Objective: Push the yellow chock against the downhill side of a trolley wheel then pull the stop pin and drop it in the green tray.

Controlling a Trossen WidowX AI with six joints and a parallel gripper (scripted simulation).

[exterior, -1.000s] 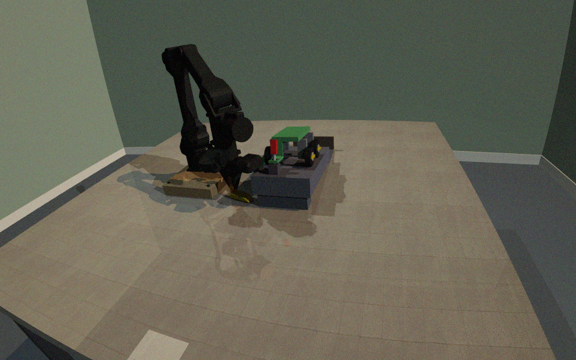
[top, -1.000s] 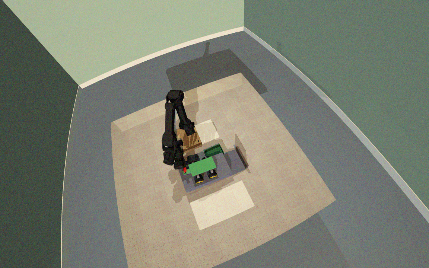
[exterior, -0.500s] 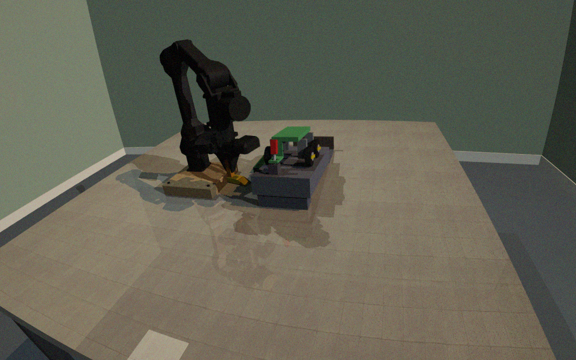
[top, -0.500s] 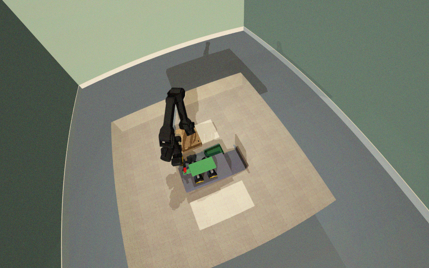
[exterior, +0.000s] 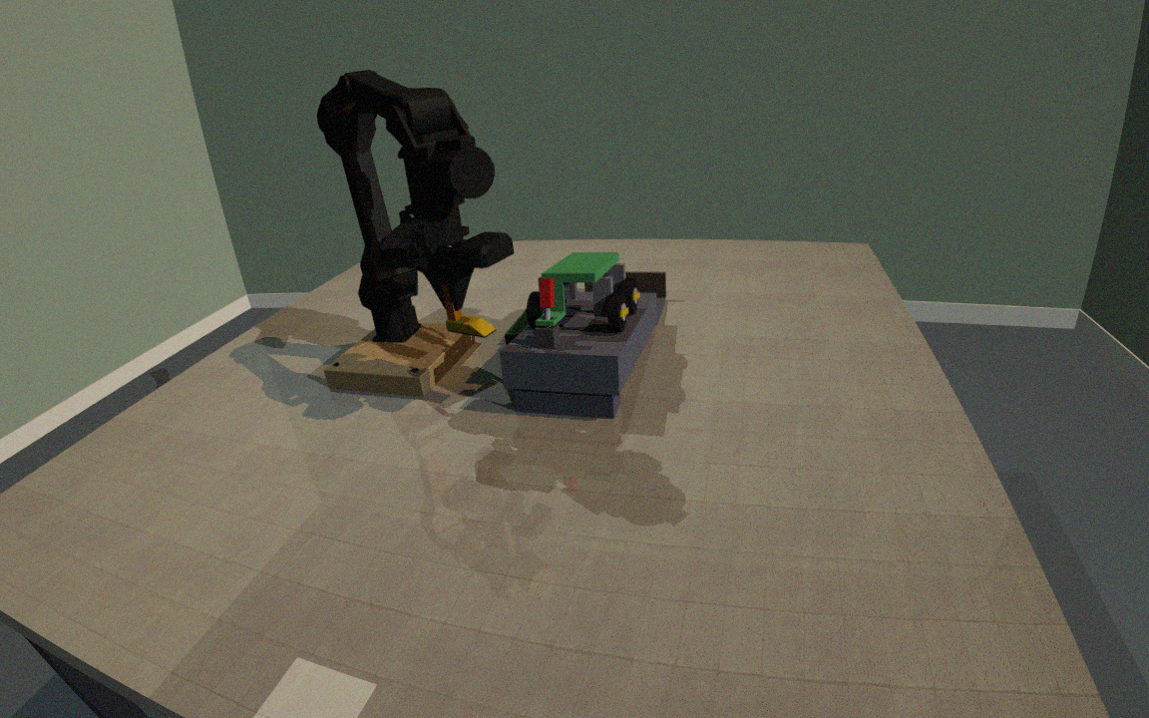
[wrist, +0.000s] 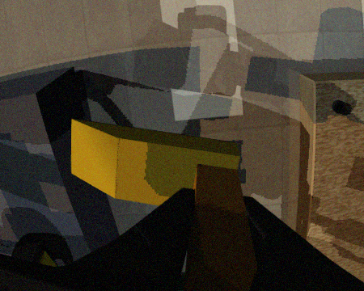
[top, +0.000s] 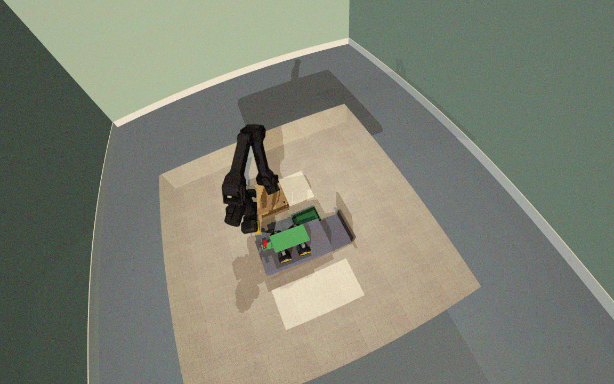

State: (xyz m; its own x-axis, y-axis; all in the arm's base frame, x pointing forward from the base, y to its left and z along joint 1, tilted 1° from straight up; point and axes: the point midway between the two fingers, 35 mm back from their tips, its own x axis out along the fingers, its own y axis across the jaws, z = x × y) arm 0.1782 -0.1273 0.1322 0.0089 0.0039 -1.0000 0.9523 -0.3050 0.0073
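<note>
Right now my gripper tip is 40 mm short of the green tray, 210 mm to the right of it and 140 mm above it. From my gripper tip the other things lie so: yellow chock (20 mm ahead, 10 mm to the right, 10 mm below); then trolley (160 mm ahead, 90 mm to the left, 20 mm below); then red-headed stop pin (130 mm ahead, 10 mm to the right).
</note>
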